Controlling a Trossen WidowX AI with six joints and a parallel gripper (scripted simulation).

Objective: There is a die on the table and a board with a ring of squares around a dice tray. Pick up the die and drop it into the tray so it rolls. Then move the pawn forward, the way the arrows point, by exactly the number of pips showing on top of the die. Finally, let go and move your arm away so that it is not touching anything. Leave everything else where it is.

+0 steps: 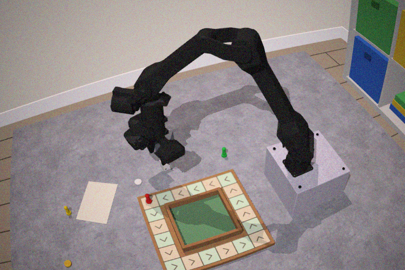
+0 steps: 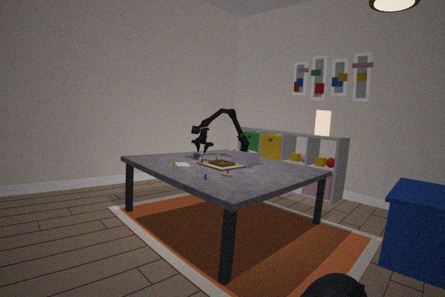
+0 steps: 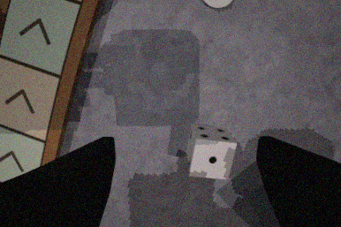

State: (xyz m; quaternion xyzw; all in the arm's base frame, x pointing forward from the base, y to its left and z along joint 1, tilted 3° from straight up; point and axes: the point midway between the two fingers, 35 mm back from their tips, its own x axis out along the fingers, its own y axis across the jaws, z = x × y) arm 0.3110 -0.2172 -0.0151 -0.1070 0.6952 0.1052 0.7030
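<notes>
Right now my gripper tip is 2 cm past the white die, 3 cm to the left of it and 6 cm above it. Round my gripper tip: grey block 5 cm behind, 11 cm to the right, 5 cm below; then green pawn 20 cm behind, 6 cm below; then red pawn 7 cm ahead, 9 cm to the left, 5 cm below.
</notes>
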